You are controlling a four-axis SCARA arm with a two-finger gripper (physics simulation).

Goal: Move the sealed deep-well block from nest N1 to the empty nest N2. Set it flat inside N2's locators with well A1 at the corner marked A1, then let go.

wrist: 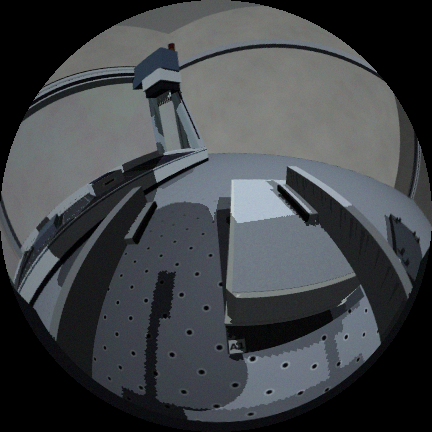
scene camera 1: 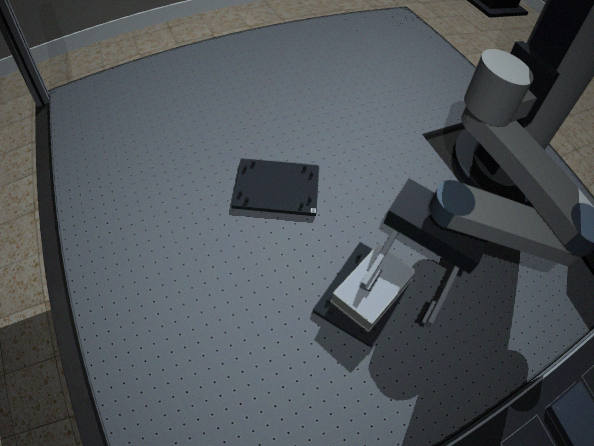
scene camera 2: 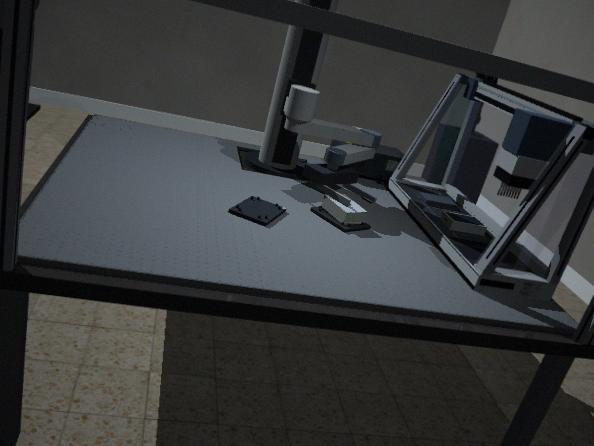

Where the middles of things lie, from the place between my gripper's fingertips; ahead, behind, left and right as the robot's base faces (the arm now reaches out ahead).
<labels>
My gripper is now 5 cm to the left of the grey block (scene camera 1: 365, 308) and 3 cm above it.
</labels>
